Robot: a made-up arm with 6 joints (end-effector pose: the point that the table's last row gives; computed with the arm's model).
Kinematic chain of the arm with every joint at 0, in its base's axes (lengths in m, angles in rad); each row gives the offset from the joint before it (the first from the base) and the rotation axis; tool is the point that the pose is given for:
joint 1: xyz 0 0 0.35 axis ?
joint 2: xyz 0.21 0 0 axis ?
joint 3: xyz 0 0 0.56 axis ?
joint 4: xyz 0 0 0.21 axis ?
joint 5: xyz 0.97 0 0 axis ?
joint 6: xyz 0.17 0 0 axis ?
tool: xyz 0 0 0
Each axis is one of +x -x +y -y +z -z.
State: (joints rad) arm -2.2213 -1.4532 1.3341 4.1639 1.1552 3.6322
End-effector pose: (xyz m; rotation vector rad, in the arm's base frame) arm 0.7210 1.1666 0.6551 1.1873 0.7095 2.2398
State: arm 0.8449 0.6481 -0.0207 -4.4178 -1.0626 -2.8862
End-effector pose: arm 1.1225 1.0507 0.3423 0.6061 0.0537 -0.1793
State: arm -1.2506 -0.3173 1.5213 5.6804 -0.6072 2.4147
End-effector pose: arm -0.0686 0.3816 1.9177 -2.5129 0.1061 -1.6825
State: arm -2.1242 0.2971 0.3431 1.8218 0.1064 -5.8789
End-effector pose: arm -0.7747 -1.2873 1.1431 -1.3247 2.0897 -1.0410
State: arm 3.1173 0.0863 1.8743 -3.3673 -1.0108 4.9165
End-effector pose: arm 0.3131 0.0246 1.8678 1.4298 -0.1616 0.3933
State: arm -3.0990 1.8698 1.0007 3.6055 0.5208 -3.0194
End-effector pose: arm -1.5693 -0.0290 -0.5817 1.8211 0.8450 -2.1677
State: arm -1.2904 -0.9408 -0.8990 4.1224 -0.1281 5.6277
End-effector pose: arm 0.2625 -0.8462 0.9494 2.3089 -1.5836 -0.1318
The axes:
joint 1: +z
joint 2: +y
joint 3: -y
joint 4: -x
joint 5: -y
joint 6: -x

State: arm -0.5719 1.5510 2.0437 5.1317 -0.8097 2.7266
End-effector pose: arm 1.4501 -0.7997 1.0162 -1.7787 -0.1840 0.0501
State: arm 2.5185 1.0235 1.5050 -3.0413 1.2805 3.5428
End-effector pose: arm -1.2645 0.9287 1.1556 -1.1938 -0.2336 2.3694
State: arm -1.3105 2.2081 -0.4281 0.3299 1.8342 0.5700
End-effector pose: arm 0.0583 -0.0123 -0.7510 0.1631 0.7581 -0.7658
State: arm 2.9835 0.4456 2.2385 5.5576 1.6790 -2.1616
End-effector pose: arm 0.1030 0.0971 1.7095 -0.8788 0.0039 0.6712
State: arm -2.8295 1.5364 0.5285 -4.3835 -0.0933 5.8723
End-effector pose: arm -1.4888 -0.4646 -0.4794 0.6917 1.6907 -1.4819
